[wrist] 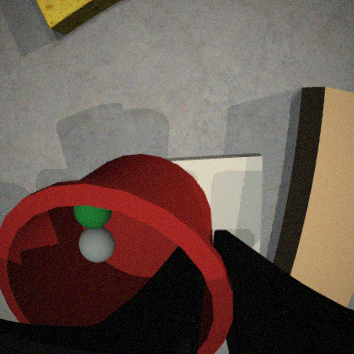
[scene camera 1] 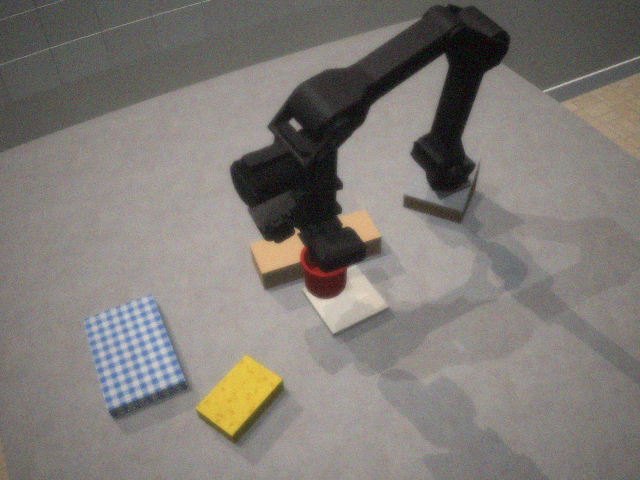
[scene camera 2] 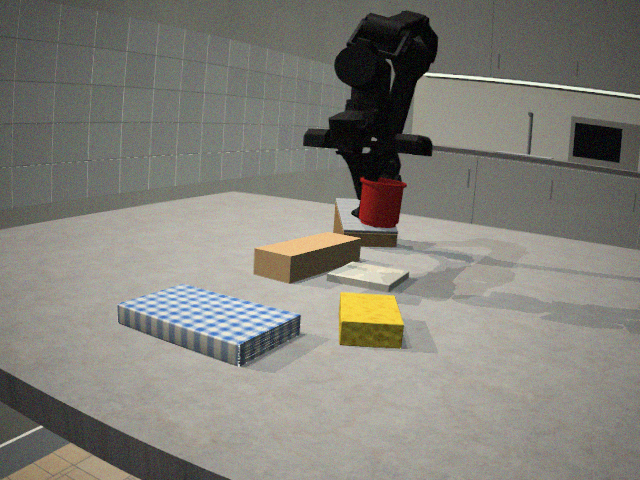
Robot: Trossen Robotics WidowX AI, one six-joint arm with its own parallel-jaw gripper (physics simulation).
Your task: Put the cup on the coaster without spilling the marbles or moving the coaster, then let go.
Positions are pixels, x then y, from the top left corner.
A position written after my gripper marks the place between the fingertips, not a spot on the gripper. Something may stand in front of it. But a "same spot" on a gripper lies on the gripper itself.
my gripper: wrist; scene camera 1; scene camera 2 362, 200
long wooden block: wrist 308, 245; scene camera 1; scene camera 2
red cup: wrist 156, 205; scene camera 1 322, 285; scene camera 2 380, 205
same spot on my gripper: (wrist: 267, 303) = (scene camera 1: 301, 231)
same spot on long wooden block: (scene camera 2: 290, 261) = (scene camera 1: 262, 276)
